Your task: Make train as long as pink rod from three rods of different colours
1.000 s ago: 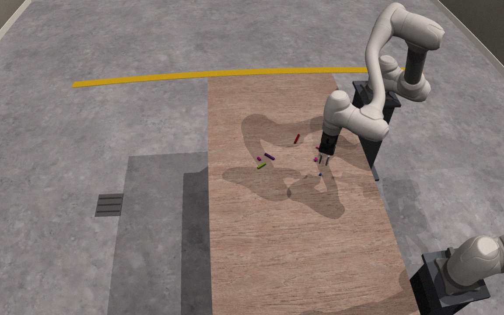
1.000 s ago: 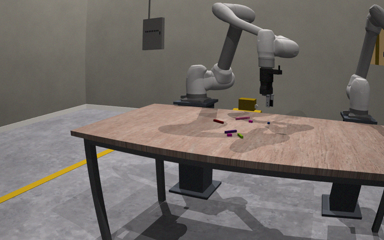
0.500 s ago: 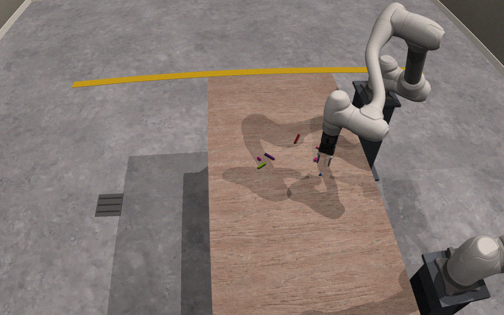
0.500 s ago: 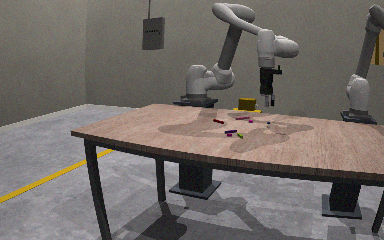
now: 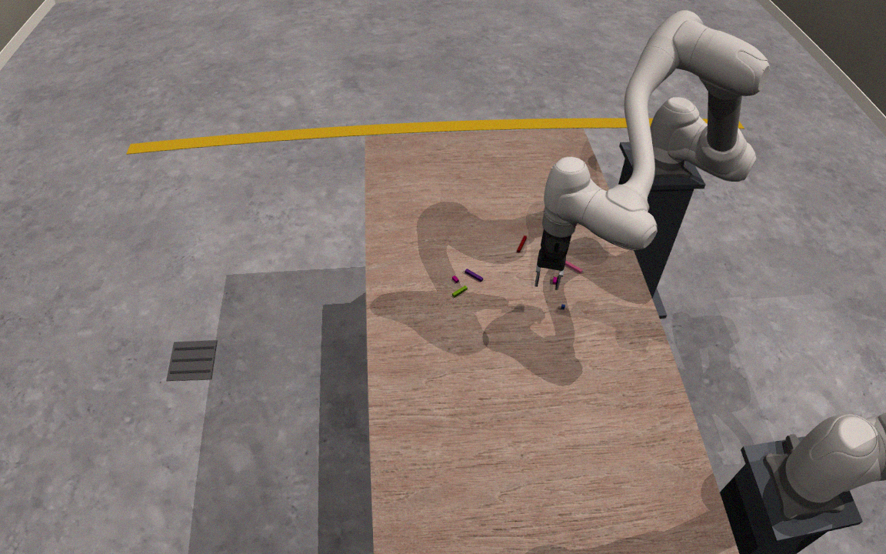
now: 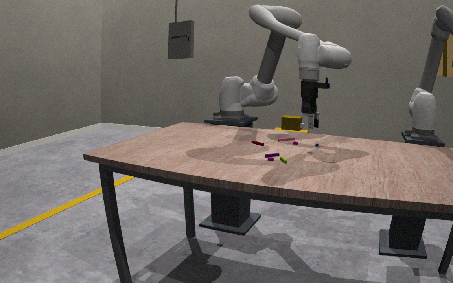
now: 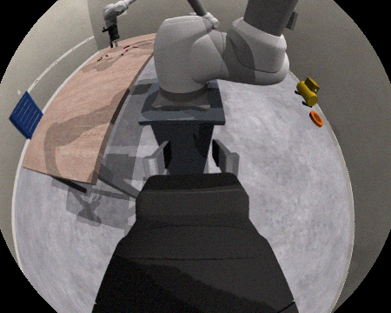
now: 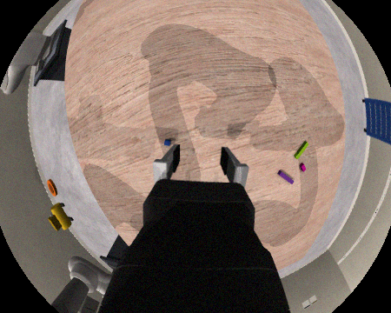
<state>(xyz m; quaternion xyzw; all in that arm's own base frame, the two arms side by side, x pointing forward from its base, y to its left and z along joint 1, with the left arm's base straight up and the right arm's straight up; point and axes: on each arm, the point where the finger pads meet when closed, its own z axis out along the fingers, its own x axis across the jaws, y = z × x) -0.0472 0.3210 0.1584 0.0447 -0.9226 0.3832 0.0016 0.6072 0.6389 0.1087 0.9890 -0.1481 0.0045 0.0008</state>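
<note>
Now: the lime rod 230 mm ahead of my right hand, 100 mm below it and 70 mm to the right of it. Round my right hand: blue rod 100 mm below, 60 mm behind, 10 mm to the left; purple rod 190 mm ahead, 130 mm to the right, 100 mm below; pink rod 150 mm to the right, 110 mm behind, 100 mm below.
</note>
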